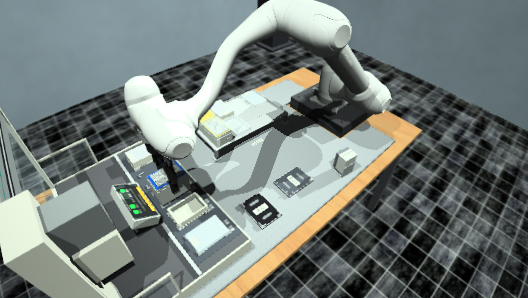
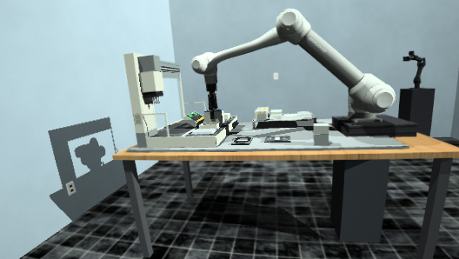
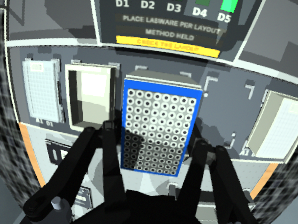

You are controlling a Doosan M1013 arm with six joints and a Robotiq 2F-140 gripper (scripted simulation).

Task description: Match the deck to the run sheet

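Right now the one-well reservoir is 12 cm to the left of my hand and 7 cm below it. Round my hand: clear cover 33 cm behind, 15 cm to the right, 1 cm below; then blue-rimmed tip rack 1 cm to the right, 1 cm behind; then white deep-well block 25 cm to the right, 5 cm below.
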